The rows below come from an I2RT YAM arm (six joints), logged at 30 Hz.
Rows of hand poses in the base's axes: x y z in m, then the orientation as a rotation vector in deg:
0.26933, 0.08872, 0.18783, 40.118, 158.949, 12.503
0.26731, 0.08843, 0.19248, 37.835, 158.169, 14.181
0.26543, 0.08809, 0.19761, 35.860, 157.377, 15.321
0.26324, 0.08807, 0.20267, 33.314, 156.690, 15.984
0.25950, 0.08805, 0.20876, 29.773, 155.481, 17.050
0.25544, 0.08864, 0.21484, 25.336, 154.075, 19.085
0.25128, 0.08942, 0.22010, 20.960, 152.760, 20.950
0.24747, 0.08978, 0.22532, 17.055, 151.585, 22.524
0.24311, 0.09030, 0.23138, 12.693, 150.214, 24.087
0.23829, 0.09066, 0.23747, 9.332, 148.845, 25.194
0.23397, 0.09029, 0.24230, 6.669, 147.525, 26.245
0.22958, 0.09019, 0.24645, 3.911, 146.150, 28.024
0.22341, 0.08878, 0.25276, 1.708, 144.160, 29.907
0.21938, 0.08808, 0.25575, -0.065, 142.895, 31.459
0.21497, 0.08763, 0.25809, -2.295, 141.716, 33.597
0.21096, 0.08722, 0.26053, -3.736, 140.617, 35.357
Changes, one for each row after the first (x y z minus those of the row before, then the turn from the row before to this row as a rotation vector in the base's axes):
-0.00202, -0.00029, 0.00465, 0.685, -1.492, 1.466
-0.00188, -0.00034, 0.00513, 0.378, -1.349, 1.224
-0.00219, -0.00002, 0.00506, -0.013, -1.337, 1.584
-0.00374, -0.00002, 0.00609, 0.071, -2.059, 2.202
-0.00406, 0.00059, 0.00608, 0.618, -2.412, 2.943
-0.00416, 0.00078, 0.00526, 0.547, -2.201, 2.963
-0.00381, 0.00036, 0.00522, 0.447, -1.877, 2.682
-0.00436, 0.00052, 0.00606, 0.382, -2.062, 3.008
-0.00482, 0.00036, 0.00609, 0.251, -1.829, 2.285
-0.00432, -0.00037, 0.00483, 0.345, -1.619, 1.836
-0.00439, -0.00010, 0.00415, 0.856, -1.561, 2.082
-0.00617, -0.00141, 0.00631, 1.124, -2.008, 1.651
-0.00403, -0.00070, 0.00299, 0.894, -1.252, 1.418
-0.00441, -0.00045, 0.00234, 1.199, -1.101, 1.923
-0.00401, -0.00041, 0.00244, 1.102, -0.933, 1.302

